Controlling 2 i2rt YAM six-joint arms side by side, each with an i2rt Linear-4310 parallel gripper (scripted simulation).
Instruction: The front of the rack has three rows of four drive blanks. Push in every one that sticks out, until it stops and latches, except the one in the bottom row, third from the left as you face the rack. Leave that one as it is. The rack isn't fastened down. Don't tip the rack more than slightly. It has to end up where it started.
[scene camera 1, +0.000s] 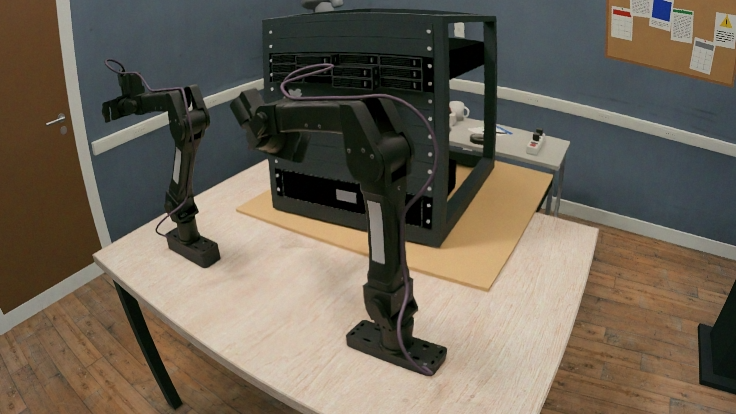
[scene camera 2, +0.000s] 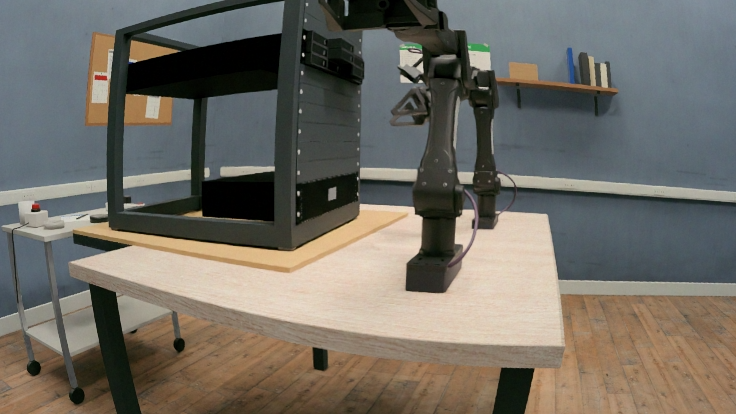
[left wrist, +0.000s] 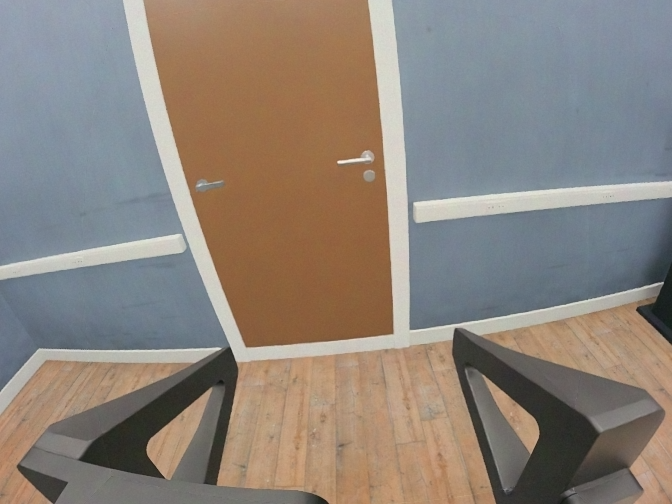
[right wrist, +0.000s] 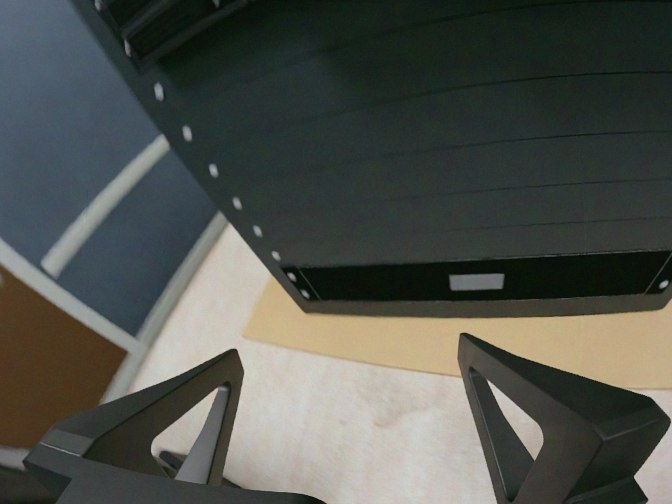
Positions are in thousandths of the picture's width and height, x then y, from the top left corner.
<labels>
black rack: scene camera 1 588, 528; scene camera 2 416, 479; right wrist 563, 330; not seen in the left wrist view (out of frame)
</labels>
